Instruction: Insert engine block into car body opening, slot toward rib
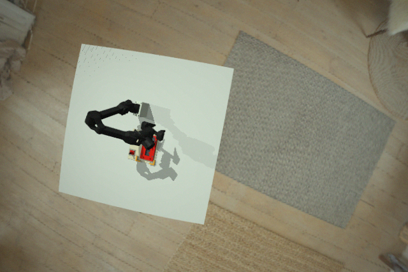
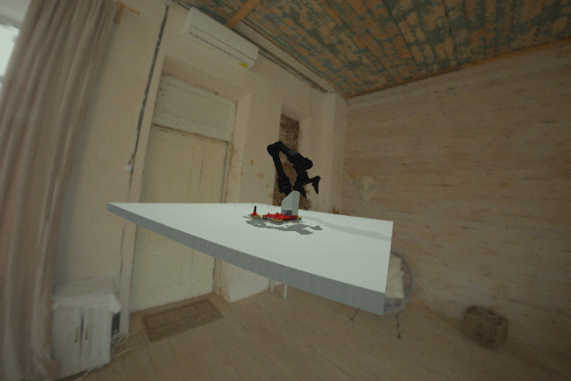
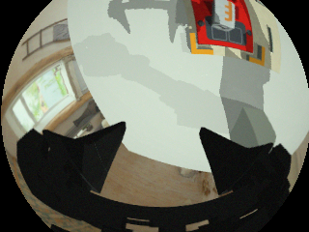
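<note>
Right now my gripper tip is 14 cm short of the grey engine block, 8 cm to the left of it and 11 cm above it.
</note>
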